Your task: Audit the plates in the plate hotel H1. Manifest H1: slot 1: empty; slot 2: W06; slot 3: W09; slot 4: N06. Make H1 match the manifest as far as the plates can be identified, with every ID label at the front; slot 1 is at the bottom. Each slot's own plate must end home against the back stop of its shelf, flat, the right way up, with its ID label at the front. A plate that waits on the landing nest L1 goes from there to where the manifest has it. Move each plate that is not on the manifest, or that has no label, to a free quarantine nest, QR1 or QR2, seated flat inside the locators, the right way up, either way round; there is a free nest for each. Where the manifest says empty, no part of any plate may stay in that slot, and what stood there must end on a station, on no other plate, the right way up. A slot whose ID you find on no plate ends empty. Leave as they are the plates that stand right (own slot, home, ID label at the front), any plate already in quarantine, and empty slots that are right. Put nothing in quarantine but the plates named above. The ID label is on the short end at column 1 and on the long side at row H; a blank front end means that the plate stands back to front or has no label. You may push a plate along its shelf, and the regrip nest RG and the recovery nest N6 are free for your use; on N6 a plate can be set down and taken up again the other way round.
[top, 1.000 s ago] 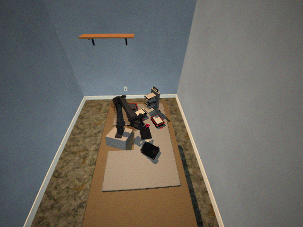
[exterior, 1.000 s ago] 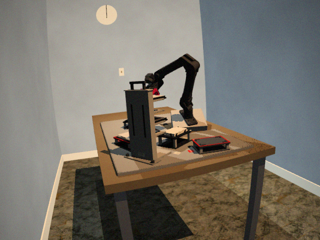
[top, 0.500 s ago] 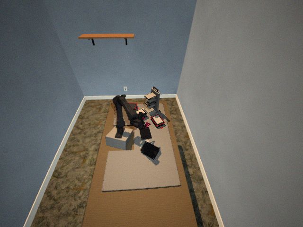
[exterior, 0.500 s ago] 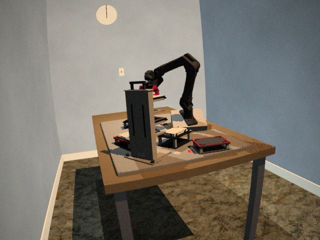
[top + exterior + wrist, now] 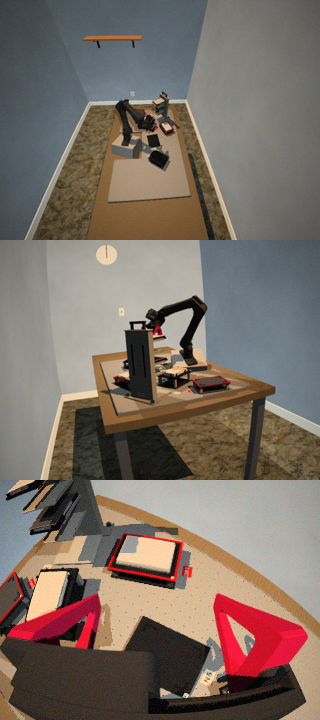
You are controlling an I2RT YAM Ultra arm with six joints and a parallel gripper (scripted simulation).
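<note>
My gripper is now 24 cm to the right of the tan well plate, 17 cm above it and 10 cm past it. Also, from my hand: dark plate 36 cm to the left, 8 cm below, 3 cm ahead; then grey back panel 41 cm to the left, 9 cm ahead, 8 cm below; then H1 tag 40 cm to the left, 24 cm below, 7 cm behind.
</note>
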